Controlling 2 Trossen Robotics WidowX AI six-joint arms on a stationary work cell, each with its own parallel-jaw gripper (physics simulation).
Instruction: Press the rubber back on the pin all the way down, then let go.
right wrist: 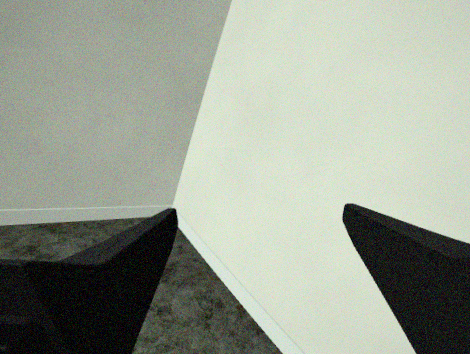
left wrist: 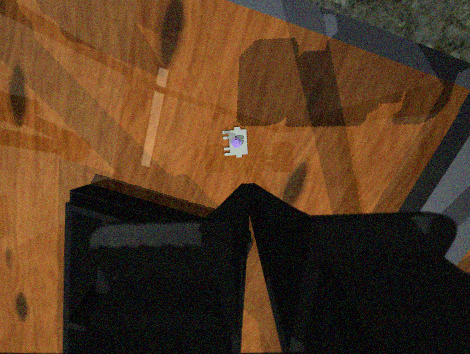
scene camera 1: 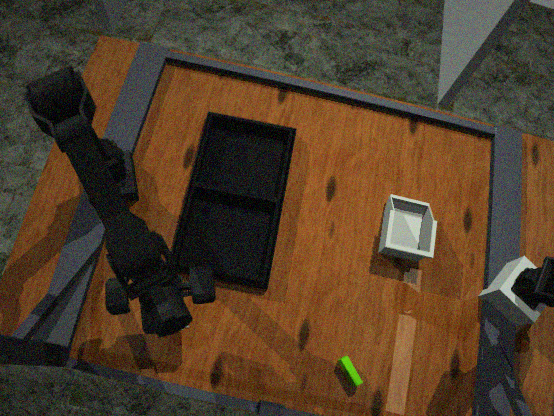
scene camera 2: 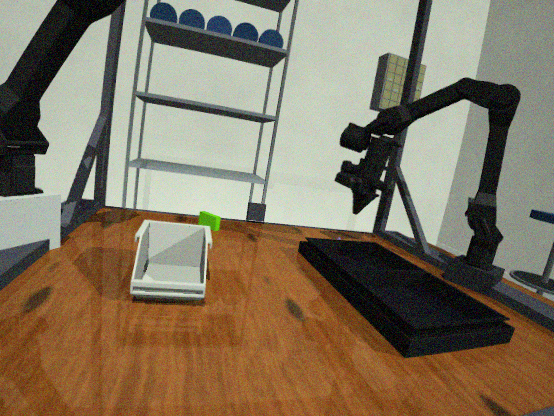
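Note:
The pin is a small pale piece with short prongs at one side, lying on the wooden table beyond my left fingertips in the left wrist view. Its purple rubber back sits near the middle of it; in scene camera 2 it is a tiny spot behind the black tray. How far down the back sits is too small to tell. My left gripper is shut and empty, pointing down above the table, apart from the pin. In scene camera 1 its arm hides the fingertips. My right gripper is open and empty, facing walls and floor.
A black two-part tray lies beside my left arm. A pale grey bin and a green block stand farther across the table. A grey frame edges the table.

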